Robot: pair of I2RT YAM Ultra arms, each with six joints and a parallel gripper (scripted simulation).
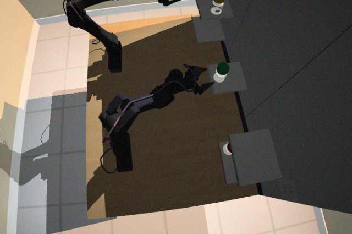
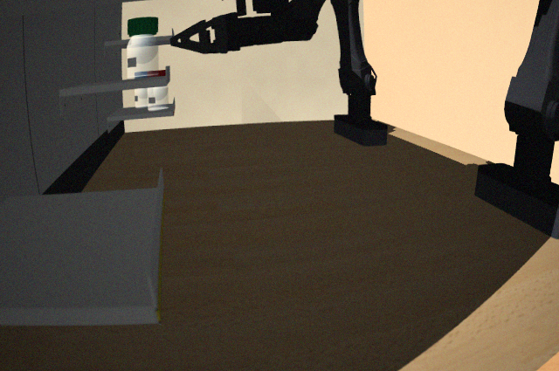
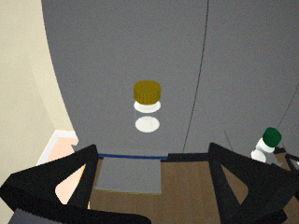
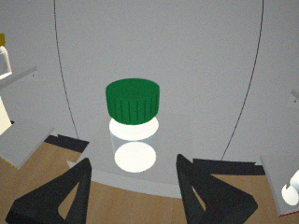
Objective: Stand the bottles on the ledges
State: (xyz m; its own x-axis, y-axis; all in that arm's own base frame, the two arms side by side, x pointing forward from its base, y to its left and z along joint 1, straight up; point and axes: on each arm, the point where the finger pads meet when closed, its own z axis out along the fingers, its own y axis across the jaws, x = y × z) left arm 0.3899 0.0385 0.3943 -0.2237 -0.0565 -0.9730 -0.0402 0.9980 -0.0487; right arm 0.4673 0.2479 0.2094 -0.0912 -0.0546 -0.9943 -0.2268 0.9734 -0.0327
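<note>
My right hand is 70 mm short of the green-capped bottle, 20 mm above it and 10 mm to the right of it. From my right hand the other things lie so: red-capped bottle: 330 mm to the right, 110 mm below, 50 mm ahead; green strip: 380 mm to the right, 30 mm above; yellow-capped bottle: 350 mm to the left, 120 mm ahead, 80 mm above.
Right now my left hand is 20 cm short of the yellow-capped bottle and 11 cm above it. Also, from my left hand: yellow strip (12 cm ahead, 6 cm to the left, 35 cm below); then blue strip (12 cm ahead, 6 cm to the left, 16 cm below); then green-capped bottle (15 cm ahead, 34 cm to the right, 20 cm below).
</note>
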